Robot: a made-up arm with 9 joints. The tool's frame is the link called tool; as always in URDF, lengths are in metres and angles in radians. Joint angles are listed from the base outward. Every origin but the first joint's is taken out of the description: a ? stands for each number. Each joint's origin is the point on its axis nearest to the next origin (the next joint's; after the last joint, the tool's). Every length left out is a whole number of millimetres.
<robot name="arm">
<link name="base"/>
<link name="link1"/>
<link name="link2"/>
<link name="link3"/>
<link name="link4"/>
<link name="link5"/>
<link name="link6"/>
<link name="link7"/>
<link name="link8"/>
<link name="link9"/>
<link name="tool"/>
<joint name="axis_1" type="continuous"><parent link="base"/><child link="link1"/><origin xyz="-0.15 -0.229 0.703" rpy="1.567 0 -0.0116"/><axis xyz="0 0 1"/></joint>
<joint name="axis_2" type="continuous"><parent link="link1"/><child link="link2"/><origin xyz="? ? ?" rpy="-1.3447 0.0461 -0.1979"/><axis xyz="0 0 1"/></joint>
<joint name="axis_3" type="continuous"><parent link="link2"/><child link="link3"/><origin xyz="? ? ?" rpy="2.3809 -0.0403 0.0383"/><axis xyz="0 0 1"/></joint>
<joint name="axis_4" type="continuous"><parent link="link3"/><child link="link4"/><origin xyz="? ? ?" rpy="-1.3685 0.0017 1.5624"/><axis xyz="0 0 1"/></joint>
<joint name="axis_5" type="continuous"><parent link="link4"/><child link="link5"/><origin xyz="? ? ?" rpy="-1.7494 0.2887 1.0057"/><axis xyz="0 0 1"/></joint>
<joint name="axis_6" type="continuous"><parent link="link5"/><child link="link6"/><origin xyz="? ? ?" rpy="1.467 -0.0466 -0.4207"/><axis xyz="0 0 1"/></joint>
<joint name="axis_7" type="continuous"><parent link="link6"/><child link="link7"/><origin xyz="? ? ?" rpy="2.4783 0.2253 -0.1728"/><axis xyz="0 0 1"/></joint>
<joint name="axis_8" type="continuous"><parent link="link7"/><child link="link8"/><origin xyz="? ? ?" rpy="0.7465 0.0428 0.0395"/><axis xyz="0 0 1"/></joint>
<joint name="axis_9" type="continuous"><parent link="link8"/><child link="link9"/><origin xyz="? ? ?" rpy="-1.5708 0 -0.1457"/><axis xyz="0 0 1"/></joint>
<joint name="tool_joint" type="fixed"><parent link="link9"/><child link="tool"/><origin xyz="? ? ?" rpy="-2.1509 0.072 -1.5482"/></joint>
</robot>
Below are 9 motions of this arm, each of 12 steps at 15 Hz.
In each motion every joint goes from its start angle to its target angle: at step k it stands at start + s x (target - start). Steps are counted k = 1, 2, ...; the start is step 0. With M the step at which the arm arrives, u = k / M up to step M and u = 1 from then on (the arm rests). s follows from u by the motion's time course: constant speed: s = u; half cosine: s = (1 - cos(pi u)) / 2; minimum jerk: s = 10 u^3 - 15 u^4 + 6 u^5.
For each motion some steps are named. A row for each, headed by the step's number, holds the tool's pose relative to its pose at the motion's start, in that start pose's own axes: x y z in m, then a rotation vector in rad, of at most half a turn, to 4 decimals.
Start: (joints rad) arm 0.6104 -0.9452 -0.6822 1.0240 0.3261 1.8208 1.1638 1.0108 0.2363
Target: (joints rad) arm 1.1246 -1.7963 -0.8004 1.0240 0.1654 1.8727 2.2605 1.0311 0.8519
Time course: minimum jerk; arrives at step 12
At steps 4, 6, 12:
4: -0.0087 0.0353 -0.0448 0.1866 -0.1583 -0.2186
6: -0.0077 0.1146 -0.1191 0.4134 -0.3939 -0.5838
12: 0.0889 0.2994 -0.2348 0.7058 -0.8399 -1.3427

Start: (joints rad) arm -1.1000 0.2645 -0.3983 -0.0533 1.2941 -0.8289 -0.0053 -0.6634 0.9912
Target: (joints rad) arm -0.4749 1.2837 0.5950 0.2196 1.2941 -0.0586 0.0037 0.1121 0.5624
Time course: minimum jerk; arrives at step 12
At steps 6, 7, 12:
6: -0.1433 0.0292 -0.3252 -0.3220 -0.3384 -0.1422
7: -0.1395 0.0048 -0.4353 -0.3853 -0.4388 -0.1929
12: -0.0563 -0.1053 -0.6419 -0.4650 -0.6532 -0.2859

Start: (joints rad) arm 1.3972 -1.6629 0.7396 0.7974 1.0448 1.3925 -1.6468 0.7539 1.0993
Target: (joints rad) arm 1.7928 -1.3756 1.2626 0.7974 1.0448 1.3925 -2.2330 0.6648 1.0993
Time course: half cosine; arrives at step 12
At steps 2, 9, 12:
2: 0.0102 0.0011 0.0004 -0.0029 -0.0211 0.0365
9: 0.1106 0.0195 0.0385 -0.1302 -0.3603 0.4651
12: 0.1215 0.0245 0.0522 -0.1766 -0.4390 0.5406

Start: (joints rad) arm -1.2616 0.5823 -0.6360 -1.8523 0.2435 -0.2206 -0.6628 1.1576 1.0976
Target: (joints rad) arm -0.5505 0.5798 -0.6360 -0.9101 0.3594 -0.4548 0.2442 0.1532 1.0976
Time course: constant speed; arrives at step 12
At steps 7, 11, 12:
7: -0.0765 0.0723 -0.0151 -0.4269 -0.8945 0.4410
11: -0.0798 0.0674 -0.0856 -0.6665 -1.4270 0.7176
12: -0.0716 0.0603 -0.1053 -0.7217 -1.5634 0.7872

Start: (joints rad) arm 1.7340 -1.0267 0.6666 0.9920 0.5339 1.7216 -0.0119 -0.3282 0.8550
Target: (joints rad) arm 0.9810 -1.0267 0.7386 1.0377 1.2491 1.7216 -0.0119 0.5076 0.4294
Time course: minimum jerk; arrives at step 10
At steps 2, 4, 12:
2: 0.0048 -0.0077 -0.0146 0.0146 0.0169 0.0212
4: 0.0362 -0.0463 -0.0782 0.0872 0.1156 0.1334
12: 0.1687 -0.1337 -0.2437 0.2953 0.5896 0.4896

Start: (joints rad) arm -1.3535 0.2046 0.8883 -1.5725 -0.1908 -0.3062 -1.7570 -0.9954 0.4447
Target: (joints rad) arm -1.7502 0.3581 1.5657 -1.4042 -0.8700 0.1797 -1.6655 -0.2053 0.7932
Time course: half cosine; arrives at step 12
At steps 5, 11, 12:
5: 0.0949 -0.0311 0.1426 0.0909 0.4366 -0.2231
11: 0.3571 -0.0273 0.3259 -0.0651 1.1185 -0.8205
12: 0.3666 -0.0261 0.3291 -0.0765 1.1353 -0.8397

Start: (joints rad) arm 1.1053 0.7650 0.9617 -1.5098 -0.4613 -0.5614 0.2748 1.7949 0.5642
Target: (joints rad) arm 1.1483 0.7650 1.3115 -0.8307 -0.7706 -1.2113 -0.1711 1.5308 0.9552
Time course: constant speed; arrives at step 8
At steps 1, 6, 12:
1: 0.0088 -0.0043 0.0319 -0.0507 0.0665 0.0344
6: 0.1034 -0.0085 0.1714 -0.3201 0.3922 0.3054
12: 0.1570 0.0023 0.2086 -0.4256 0.5140 0.4610

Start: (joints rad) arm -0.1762 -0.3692 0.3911 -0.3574 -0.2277 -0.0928 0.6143 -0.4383 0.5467
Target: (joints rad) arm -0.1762 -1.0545 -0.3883 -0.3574 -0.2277 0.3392 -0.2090 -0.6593 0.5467
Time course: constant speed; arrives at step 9
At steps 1, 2, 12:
1: 0.0406 0.0240 0.0268 -0.1148 0.0142 0.1689
2: 0.0824 0.0544 0.0507 -0.2256 0.0321 0.3378
12: 0.3444 0.3787 0.0709 -0.8004 0.2508 1.5337

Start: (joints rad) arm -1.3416 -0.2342 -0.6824 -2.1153 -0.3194 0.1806 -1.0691 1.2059 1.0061
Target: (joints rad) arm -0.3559 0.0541 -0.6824 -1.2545 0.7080 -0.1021 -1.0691 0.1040 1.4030
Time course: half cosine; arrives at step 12
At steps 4, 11, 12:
4: 0.2179 0.0524 0.1315 -0.3698 -0.1932 0.6002
11: 0.3044 0.4846 0.2726 -1.3347 -0.5894 2.2056
12: 0.2993 0.4918 0.2699 -1.3591 -0.5894 2.2359

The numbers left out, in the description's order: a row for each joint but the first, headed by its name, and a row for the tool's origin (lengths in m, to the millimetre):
axis_2: -0.126 -0.134 0
axis_3: -0.215 0.107 0
axis_4: -0.277 0.22 0
axis_5: 0.031 0.044 0
axis_6: 0.068 -0.081 0
axis_7: 0.037 -0.015 0
axis_8: -0.111 0.093 0
axis_9: 0.025 0.054 0
tool: 0.178 0.04 0

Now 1 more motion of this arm.
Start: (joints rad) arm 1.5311 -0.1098 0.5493 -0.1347 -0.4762 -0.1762 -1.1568 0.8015 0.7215
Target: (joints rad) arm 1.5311 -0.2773 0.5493 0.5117 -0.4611 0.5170 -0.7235 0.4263 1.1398
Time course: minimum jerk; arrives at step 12
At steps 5, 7, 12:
5: -0.0533 0.1296 0.1199 -0.4723 -0.2684 -0.0170
7: -0.1011 0.2586 0.1719 -0.8788 -0.5297 0.0431
12: -0.1492 0.3891 0.1773 -1.3146 -0.8358 0.2108

